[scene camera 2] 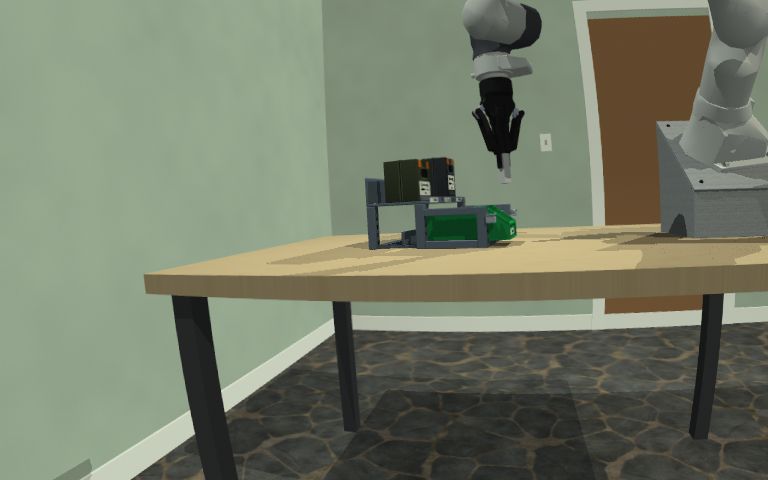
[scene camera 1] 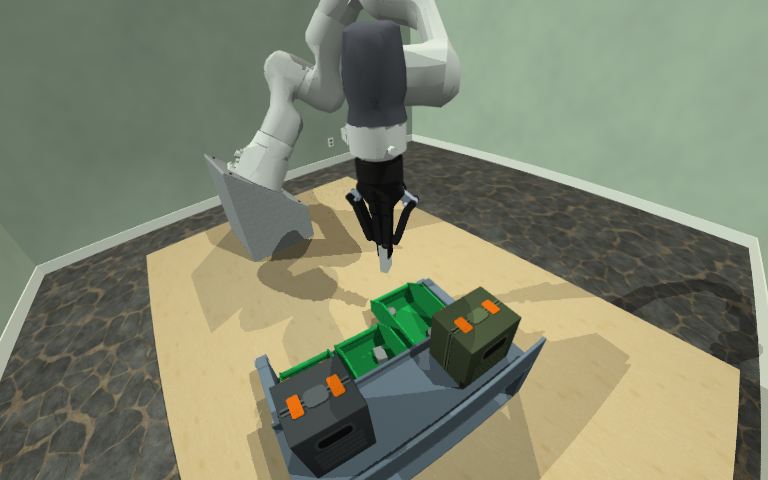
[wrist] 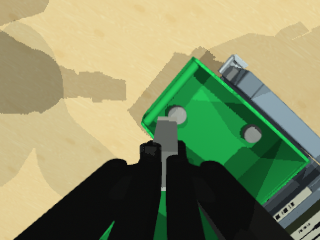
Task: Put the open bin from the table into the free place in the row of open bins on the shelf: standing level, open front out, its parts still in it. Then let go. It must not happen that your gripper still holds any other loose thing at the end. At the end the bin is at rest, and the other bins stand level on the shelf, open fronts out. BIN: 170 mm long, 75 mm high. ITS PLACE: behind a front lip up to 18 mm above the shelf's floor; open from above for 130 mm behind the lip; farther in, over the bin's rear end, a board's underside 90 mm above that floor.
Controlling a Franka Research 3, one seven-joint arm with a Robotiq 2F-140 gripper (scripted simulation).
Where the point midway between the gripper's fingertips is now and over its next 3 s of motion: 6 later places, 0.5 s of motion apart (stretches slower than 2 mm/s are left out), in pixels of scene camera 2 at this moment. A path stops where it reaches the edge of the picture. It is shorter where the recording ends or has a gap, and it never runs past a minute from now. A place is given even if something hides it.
My gripper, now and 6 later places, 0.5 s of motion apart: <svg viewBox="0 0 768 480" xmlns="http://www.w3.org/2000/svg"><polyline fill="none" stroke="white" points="505,183 515,184 524,186 524,187 526,196 528,216 528,231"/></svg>
